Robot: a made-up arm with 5 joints.
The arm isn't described. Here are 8 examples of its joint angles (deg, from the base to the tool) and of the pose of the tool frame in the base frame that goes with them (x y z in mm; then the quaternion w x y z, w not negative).
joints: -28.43 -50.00 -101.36 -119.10 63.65
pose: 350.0 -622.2 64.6 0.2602 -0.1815 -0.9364 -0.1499
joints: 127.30 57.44 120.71 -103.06 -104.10
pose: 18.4 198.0 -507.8 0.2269 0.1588 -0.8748 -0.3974
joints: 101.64 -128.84 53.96 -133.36 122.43
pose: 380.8 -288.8 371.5 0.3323 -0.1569 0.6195 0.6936
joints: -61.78 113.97 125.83 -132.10 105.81
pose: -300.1 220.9 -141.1 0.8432 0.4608 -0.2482 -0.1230
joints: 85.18 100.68 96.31 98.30 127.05
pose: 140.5 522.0 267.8 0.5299 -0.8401 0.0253 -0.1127
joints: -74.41 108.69 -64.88 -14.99 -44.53
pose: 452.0 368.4 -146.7 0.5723 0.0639 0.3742 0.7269
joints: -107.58 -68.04 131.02 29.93 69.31
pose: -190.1 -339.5 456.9 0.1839 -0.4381 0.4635 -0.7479
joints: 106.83 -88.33 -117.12 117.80 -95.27
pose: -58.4 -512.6 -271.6 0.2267 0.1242 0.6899 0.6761
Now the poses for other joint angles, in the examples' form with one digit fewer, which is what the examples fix.
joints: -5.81 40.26 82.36 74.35 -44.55
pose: 379 -186 321 0.769 -0.057 -0.636 0.003
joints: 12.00 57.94 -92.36 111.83 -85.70
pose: -51 425 23 0.374 0.389 0.355 -0.764
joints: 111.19 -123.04 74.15 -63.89 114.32
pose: 244 -376 157 0.312 0.077 -0.707 -0.630
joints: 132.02 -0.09 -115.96 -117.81 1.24
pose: -564 -29 -418 0.781 0.584 -0.042 -0.216
